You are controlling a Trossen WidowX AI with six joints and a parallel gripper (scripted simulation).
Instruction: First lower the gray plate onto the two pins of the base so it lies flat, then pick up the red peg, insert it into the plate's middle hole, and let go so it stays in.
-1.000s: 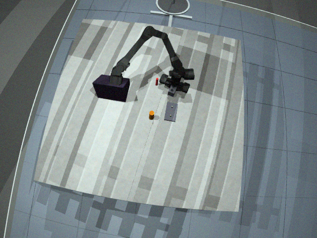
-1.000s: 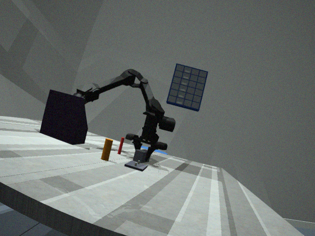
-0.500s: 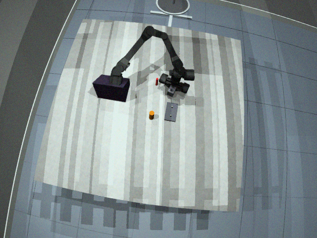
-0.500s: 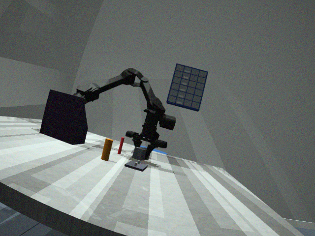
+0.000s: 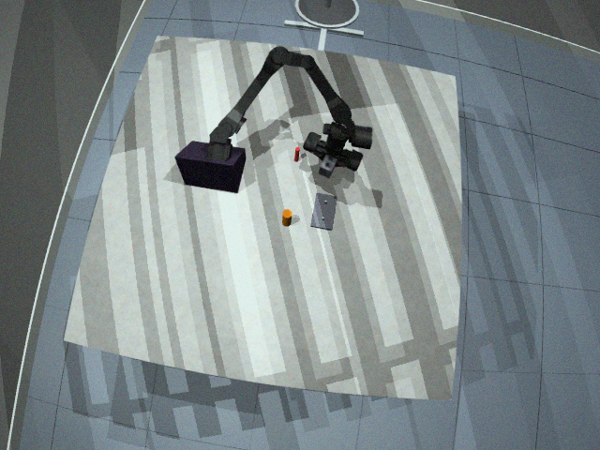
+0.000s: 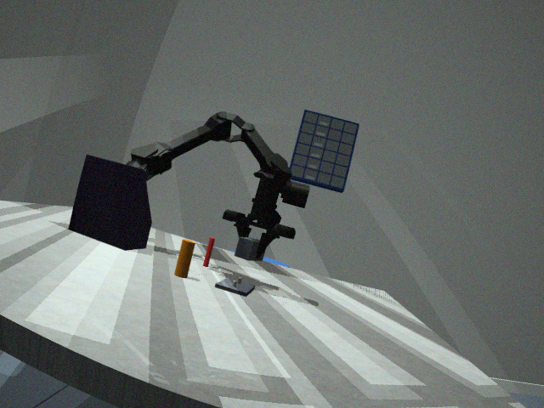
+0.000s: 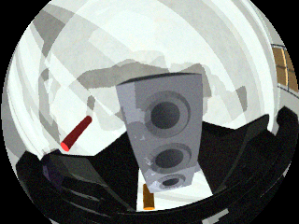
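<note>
Right now the base is 2 cm ahead of my gripper tip, 15 cm to the right of it and 5 cm below it. Round my gripper tip: gray plate 3 cm above; red peg 11 cm behind, 2 cm to the left, 2 cm below; orange cylinder 10 cm behind, 22 cm to the right, 2 cm below.
</note>
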